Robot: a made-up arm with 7 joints.
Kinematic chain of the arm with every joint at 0, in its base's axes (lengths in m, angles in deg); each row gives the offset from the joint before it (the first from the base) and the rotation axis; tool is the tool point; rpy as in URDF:
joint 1: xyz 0 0 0.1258 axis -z
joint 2: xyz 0 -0.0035 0.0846 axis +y
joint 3: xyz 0 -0.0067 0.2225 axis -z
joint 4: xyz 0 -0.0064 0.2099 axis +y
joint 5: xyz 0 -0.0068 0.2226 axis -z
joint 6: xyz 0 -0.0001 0.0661 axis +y
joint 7: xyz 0 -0.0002 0.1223 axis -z
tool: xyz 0 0 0 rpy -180 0 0
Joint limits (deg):
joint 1: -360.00..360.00
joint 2: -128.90..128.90
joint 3: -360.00..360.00
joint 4: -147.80..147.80
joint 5: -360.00..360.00
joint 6: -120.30..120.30
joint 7: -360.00..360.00
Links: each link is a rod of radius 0.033 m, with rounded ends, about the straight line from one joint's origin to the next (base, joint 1, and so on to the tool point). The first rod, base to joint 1, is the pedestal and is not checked.
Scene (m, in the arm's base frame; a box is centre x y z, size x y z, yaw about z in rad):
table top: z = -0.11
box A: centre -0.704 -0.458 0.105 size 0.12 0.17 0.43 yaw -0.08
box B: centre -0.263 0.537 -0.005 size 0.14 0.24 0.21 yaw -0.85
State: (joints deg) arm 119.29 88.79 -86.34 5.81 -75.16 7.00 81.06
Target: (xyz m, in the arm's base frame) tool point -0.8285 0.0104 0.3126
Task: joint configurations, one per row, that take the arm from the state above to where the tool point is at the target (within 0.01 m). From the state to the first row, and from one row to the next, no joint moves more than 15 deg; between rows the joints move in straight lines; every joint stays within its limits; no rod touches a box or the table.
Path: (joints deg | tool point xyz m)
1: 129.49 74.02 -95.46 1.50 -73.69 11.42 90.19 | -0.5069 -0.6254 0.4530
2: 139.70 59.26 -104.58 -2.80 -72.22 15.83 99.32 | -0.5593 -0.4429 0.6525
3: 149.90 44.49 -113.70 -7.11 -70.75 20.25 108.45 | -0.5267 -0.2432 0.8127
4: 160.11 29.72 -122.82 -11.41 -69.28 24.67 117.57 | -0.4167 -0.0654 0.9274
5: 170.31 14.95 -131.94 -15.72 -67.81 29.09 126.70 | -0.2502 0.0603 0.9953
6: 180.52 0.19 -141.05 -20.02 -66.33 33.50 135.83 | -0.0552 0.1163 1.0191
7: 179.02 14.04 -131.86 -19.65 -67.91 28.76 126.70 | -0.2420 0.1170 0.9882
8: 177.51 27.89 -122.67 -19.28 -69.48 24.02 117.57 | -0.4172 0.1074 0.9158
9: 176.01 41.74 -113.48 -18.90 -71.05 19.27 108.45 | -0.5710 0.0890 0.8054
10: 174.51 55.59 -104.29 -18.53 -72.62 14.53 99.32 | -0.6951 0.0646 0.6628
11: 173.01 69.44 -95.09 -18.15 -74.19 9.78 90.19 | -0.7825 0.0372 0.4956
12: 171.51 83.29 -85.90 -17.78 -75.76 5.04 81.06 | -0.8285 0.0105 0.3126

